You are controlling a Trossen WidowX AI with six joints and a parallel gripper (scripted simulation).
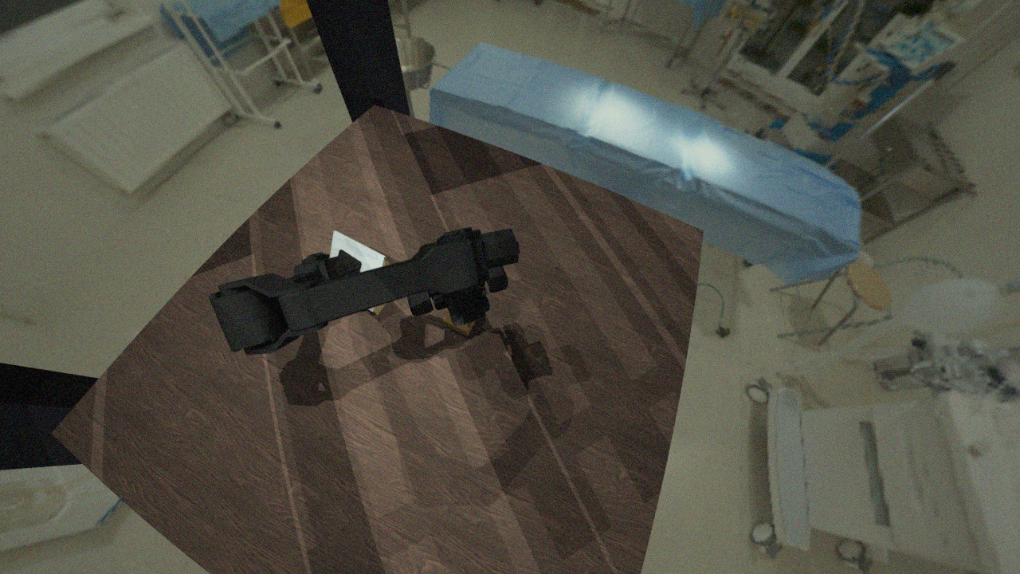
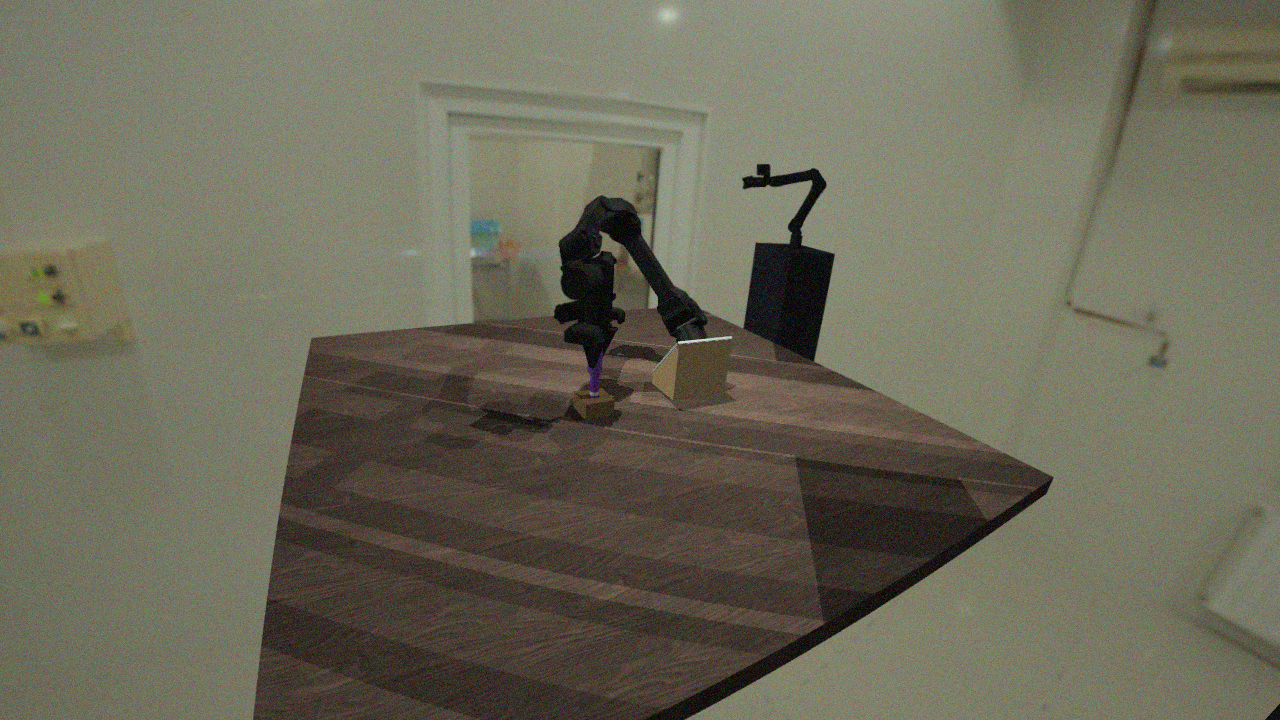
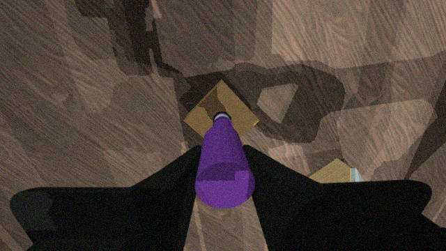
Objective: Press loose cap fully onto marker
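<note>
My gripper tip is now 9 cm above the holder block. Also, from my gripper tip: purple cap (1 cm above).
</note>
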